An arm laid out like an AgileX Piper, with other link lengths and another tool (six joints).
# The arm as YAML. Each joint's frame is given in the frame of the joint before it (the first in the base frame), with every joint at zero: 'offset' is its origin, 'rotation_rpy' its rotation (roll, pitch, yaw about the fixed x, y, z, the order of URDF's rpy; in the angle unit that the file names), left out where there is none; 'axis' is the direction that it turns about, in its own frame. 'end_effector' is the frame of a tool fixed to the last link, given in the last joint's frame.
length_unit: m
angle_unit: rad
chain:
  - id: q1
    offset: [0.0, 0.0, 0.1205]
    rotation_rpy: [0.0, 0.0, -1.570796]
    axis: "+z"
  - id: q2
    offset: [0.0, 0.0, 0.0]
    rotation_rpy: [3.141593, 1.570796, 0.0]
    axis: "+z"
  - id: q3
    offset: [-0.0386, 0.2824, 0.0]
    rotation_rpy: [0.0, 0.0, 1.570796]
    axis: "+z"
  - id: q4
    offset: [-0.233, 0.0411, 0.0]
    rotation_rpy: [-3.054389, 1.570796, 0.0]
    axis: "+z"
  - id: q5
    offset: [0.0, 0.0, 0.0]
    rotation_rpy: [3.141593, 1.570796, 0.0]
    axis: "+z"
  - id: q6
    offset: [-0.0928, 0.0, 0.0]
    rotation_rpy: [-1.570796, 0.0, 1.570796]
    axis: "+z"
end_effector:
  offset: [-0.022, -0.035, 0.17]
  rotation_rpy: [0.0, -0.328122, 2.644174]
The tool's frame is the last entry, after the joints.
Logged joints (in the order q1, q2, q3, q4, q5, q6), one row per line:
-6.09, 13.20, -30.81, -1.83, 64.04, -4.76
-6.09, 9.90, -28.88, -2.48, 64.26, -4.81
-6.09, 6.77, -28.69, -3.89, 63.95, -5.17
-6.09, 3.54, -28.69, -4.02, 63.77, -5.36
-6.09, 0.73, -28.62, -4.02, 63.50, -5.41
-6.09, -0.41, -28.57, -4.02, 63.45, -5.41
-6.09, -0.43, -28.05, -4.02, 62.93, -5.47
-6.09, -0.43, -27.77, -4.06, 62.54, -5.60
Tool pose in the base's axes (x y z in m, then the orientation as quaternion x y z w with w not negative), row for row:
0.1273, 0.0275, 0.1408, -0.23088, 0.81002, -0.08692, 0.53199
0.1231, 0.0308, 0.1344, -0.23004, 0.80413, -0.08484, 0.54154
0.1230, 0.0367, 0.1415, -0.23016, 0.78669, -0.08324, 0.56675
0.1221, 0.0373, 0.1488, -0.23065, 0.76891, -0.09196, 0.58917
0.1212, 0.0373, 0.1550, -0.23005, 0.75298, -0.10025, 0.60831
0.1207, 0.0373, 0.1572, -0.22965, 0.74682, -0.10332, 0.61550
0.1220, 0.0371, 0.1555, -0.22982, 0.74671, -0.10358, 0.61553
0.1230, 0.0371, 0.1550, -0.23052, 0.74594, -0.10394, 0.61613
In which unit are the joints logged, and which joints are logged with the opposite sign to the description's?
The joints are logged in degrees. Opposite sign: q4.
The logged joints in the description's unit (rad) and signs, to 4 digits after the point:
-0.1063, 0.2304, -0.5377, 0.0319, 1.1177, -0.0831
-0.1063, 0.1728, -0.5041, 0.0433, 1.1215, -0.0840
-0.1063, 0.1182, -0.5007, 0.0679, 1.1161, -0.0902
-0.1063, 0.0618, -0.5007, 0.0702, 1.1130, -0.0935
-0.1063, 0.0127, -0.4995, 0.0702, 1.1083, -0.0944
-0.1063, -0.0072, -0.4986, 0.0702, 1.1074, -0.0944
-0.1063, -0.0075, -0.4896, 0.0702, 1.0983, -0.0955
-0.1063, -0.0075, -0.4847, 0.0709, 1.0915, -0.0977

